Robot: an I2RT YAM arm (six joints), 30 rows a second.
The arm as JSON. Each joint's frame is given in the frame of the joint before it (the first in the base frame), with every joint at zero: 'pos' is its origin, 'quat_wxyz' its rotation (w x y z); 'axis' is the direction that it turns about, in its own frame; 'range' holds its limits. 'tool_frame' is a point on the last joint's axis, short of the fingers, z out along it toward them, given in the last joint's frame.
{
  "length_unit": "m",
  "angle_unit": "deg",
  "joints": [
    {
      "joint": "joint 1",
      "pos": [
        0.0,
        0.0,
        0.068
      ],
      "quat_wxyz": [
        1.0,
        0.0,
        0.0,
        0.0
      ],
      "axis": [
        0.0,
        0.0,
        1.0
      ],
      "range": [
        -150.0,
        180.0
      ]
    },
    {
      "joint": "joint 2",
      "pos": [
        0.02,
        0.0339,
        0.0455
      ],
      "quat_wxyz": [
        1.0,
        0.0,
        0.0,
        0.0
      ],
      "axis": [
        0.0,
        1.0,
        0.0
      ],
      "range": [
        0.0,
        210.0
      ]
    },
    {
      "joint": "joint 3",
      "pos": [
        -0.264,
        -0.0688,
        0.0
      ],
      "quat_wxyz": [
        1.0,
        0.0,
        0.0,
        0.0
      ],
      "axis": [
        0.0,
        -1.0,
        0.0
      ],
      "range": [
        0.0,
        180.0
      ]
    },
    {
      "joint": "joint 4",
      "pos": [
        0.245,
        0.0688,
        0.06
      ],
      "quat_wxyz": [
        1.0,
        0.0,
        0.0,
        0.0
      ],
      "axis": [
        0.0,
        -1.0,
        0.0
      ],
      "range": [
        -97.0,
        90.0
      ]
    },
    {
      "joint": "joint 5",
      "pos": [
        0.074,
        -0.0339,
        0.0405
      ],
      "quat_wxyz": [
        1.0,
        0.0,
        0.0,
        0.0
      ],
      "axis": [
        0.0,
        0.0,
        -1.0
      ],
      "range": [
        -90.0,
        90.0
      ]
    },
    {
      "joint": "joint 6",
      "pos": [
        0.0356,
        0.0,
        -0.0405
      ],
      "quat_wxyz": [
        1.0,
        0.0,
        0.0,
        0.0
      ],
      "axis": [
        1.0,
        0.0,
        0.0
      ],
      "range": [
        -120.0,
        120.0
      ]
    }
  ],
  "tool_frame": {
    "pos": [
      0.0,
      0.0,
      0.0
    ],
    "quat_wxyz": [
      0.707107,
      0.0,
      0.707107,
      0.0
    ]
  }
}
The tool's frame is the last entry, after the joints.
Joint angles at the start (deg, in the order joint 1, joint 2, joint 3, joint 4, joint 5, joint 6): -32.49, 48.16, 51.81, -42.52, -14.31, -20.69
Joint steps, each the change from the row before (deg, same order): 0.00, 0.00, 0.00, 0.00, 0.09, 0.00; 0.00, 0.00, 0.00, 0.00, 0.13, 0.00; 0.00, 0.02, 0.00, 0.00, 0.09, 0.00; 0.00, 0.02, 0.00, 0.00, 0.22, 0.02; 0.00, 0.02, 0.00, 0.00, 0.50, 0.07; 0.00, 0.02, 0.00, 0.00, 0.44, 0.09; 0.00, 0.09, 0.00, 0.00, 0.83, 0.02; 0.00, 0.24, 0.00, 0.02, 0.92, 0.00; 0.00, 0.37, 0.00, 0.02, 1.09, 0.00; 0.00, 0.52, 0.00, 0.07, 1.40, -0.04; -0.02, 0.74, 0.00, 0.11, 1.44, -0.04; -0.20, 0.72, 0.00, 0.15, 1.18, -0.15; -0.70, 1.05, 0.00, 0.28, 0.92, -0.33; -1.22, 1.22, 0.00, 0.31, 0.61, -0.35
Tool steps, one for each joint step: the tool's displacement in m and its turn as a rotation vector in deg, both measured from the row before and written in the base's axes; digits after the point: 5 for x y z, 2 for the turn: -0.00002, -0.00005, -0.00001, -0.05, 0.03, -0.07; -0.00003, -0.00007, -0.00001, -0.07, 0.04, -0.10; 0.00004, -0.00009, -0.00006, -0.04, 0.05, -0.07; 0.00001, -0.00016, -0.00007, -0.09, 0.09, -0.18; -0.00005, -0.00032, -0.00010, -0.20, 0.17, -0.43; -0.00004, -0.00029, -0.00009, -0.15, 0.15, -0.40; 0.00007, -0.00064, -0.00030, -0.38, 0.35, -0.66; 0.00051, -0.00099, -0.00067, -0.37, 0.50, -0.71; 0.00085, -0.00133, -0.00103, -0.40, 0.67, -0.84; 0.00124, -0.00181, -0.00138, -0.54, 0.87, -1.05; 0.00186, -0.00231, -0.00193, -0.48, 1.04, -1.09; 0.00159, -0.00262, -0.00183, -0.45, 0.94, -0.99; 0.00184, -0.00453, -0.00260, -0.32, 1.09, -1.17; 0.00137, -0.00616, -0.00312, -0.06, 1.10, -1.43
